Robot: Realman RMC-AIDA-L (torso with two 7-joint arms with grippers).
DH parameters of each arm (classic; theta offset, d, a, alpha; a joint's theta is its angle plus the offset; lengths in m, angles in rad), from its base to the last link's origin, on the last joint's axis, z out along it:
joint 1: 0 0.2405 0 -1.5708
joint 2: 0 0 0 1.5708
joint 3: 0 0.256 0 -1.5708
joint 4: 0 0 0 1.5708
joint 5: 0 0.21 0 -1.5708
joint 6: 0 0 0 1.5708
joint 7: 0 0.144 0 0
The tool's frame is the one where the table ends.
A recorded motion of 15 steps. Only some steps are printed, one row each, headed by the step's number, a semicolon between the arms.
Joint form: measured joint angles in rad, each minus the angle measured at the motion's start. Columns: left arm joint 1, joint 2, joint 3, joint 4, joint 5, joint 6, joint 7; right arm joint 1, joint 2, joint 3, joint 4, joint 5, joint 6, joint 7.
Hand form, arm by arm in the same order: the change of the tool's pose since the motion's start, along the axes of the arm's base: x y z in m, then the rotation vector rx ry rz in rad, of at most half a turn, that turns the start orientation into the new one. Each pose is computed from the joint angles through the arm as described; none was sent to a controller.
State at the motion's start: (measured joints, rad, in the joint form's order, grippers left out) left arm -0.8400 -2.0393 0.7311 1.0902 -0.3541 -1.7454 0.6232; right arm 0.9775 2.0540 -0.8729 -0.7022 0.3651 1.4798 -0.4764
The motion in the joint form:
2: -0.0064 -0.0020 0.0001 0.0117 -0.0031 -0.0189 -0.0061; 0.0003 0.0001 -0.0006 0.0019 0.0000 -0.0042 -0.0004
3: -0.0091 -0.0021 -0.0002 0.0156 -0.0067 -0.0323 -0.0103; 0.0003 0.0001 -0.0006 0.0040 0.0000 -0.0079 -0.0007
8: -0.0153 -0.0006 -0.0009 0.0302 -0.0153 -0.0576 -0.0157; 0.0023 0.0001 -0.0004 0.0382 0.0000 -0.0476 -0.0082
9: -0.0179 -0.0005 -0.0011 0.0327 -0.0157 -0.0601 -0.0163; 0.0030 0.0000 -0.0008 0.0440 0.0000 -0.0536 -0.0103
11: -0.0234 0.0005 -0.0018 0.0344 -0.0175 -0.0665 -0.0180; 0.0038 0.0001 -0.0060 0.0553 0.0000 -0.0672 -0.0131
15: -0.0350 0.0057 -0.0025 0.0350 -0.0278 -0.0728 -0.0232; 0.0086 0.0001 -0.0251 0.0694 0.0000 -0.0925 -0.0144
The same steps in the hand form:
2: 0.0047 -0.0007 0.0005 -0.0083 -0.0050 -0.0031; 0.0002 0.0003 -0.0003 0.0020 -0.0006 0.0012
3: 0.0069 -0.0017 0.0006 -0.0163 -0.0103 -0.0013; 0.0005 0.0006 -0.0006 0.0037 -0.0008 0.0014
8: 0.0122 -0.0026 0.0028 -0.0257 -0.0182 -0.0065; 0.0047 0.0016 -0.0057 0.0127 -0.0023 0.0018
9: 0.0135 -0.0023 0.0032 -0.0258 -0.0184 -0.0094; 0.0053 0.0018 -0.0065 0.0131 -0.0030 0.0029
11: 0.0160 -0.0019 0.0038 -0.0289 -0.0205 -0.0127; 0.0067 0.0019 -0.0085 0.0137 -0.0075 0.0062
15: 0.0214 0.0003 0.0055 -0.0286 -0.0283 -0.0220; 0.0069 0.0037 -0.0114 0.0169 -0.0230 0.0211

